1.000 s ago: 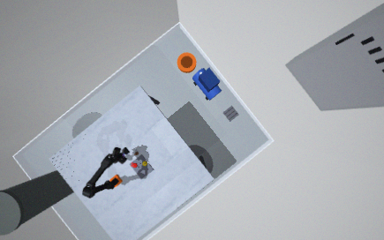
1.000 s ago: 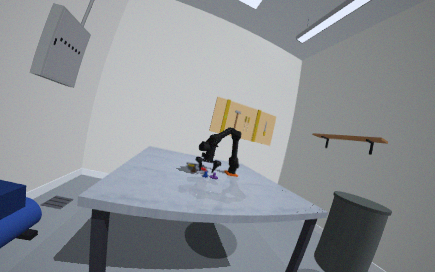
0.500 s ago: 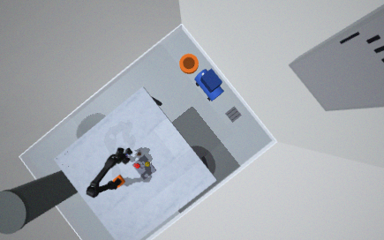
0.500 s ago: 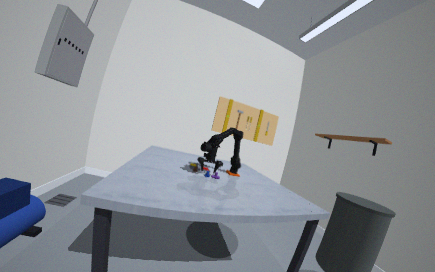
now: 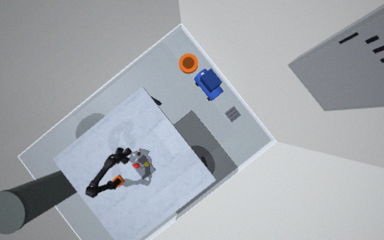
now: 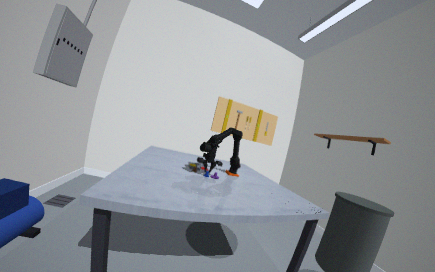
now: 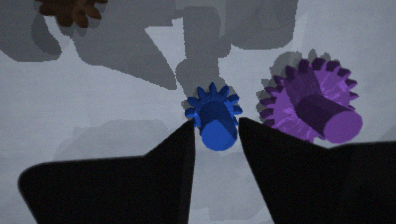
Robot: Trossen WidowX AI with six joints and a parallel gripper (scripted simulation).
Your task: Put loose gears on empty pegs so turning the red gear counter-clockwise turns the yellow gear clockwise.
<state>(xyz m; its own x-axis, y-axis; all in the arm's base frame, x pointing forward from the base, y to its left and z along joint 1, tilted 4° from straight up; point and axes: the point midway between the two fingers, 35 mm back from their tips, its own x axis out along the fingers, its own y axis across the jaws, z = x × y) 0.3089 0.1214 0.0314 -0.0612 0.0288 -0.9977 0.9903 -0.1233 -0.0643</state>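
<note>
My gripper tip is 16 cm to the left of the red gear, 4 cm past it and 1 cm above it. The rest, counted from my gripper tip: brown gear: 9 cm to the right, 7 cm ahead, 1 cm below; blue gear: 1 cm below; purple gear: 7 cm behind, 1 cm to the left, 1 cm below.
</note>
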